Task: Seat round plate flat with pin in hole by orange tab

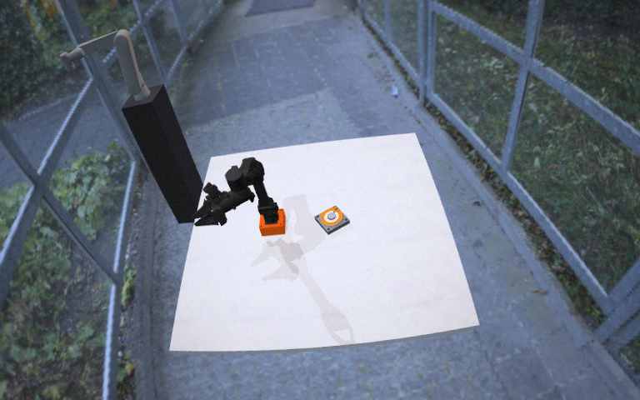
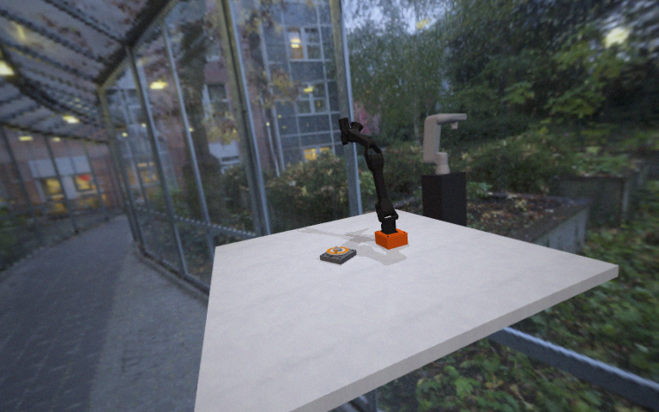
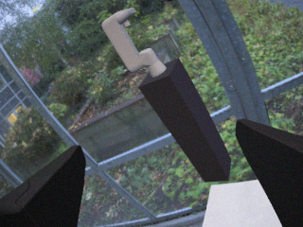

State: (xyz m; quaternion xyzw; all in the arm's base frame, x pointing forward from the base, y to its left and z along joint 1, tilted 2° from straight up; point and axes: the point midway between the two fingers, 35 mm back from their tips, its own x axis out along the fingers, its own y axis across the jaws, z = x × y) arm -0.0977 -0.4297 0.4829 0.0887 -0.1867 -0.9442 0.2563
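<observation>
Now: gripper tip 410 mm short of the base, 440 mm to the right of it and 530 mm above it.
</observation>
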